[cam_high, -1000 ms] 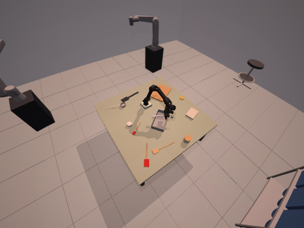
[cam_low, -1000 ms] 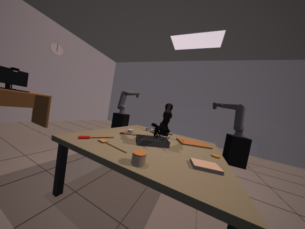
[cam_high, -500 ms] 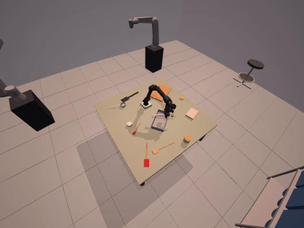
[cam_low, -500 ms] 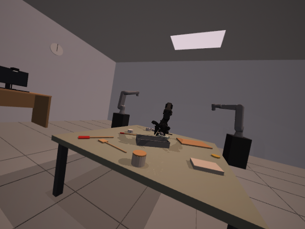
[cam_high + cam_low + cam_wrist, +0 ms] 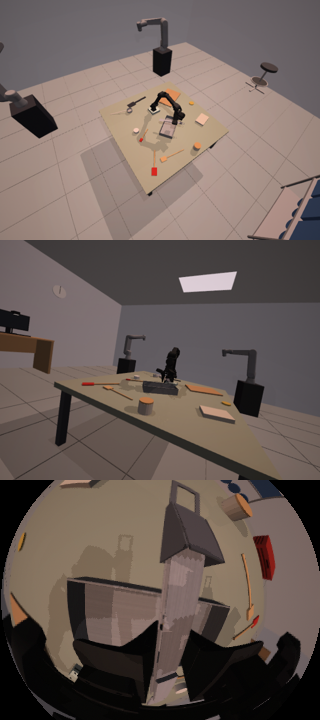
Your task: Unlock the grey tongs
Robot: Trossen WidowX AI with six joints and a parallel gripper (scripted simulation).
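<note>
My gripper tip is now 70 mm above the roasting tin, 50 mm past it and 40 mm to the left of it. Also, from my gripper tip: white puck (390 mm to the right, 270 mm behind, 80 mm below); pale board (410 mm to the left, 160 mm ahead, 80 mm below); lidded pot (370 mm ahead, 60 mm below, 10 mm to the left).
</note>
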